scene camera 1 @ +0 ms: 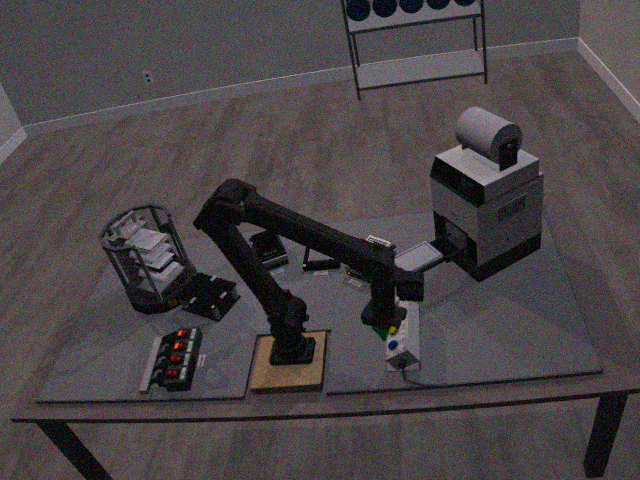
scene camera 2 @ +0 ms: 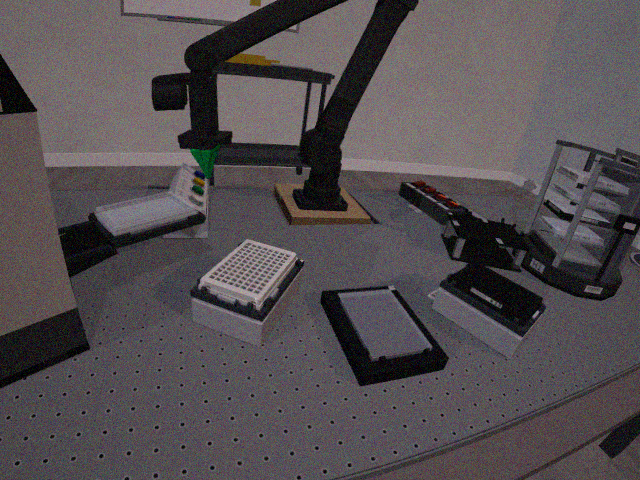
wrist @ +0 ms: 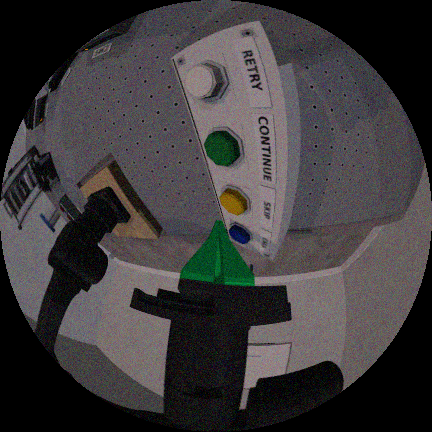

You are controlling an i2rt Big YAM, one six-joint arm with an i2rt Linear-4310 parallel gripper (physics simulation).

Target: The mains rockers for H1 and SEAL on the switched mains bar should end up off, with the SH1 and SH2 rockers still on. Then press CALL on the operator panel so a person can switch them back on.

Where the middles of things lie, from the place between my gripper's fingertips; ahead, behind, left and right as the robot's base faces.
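Labels:
The RETRY button (wrist: 202, 80) is 20 mm to the right of my hand and 130 mm ahead of it. There is also the plate carousel (scene camera 2: 588, 262), which is 330 mm ahead of my hand, 80 mm above it and 770 mm to the left of it; going by their middles, it is the farthest from my hand of the things named here. The green CONTINUE button (wrist: 221, 147) is 20 mm to the right of my hand and 80 mm ahead of it, and of these things it is the nearest to my hand, again going by their middles.

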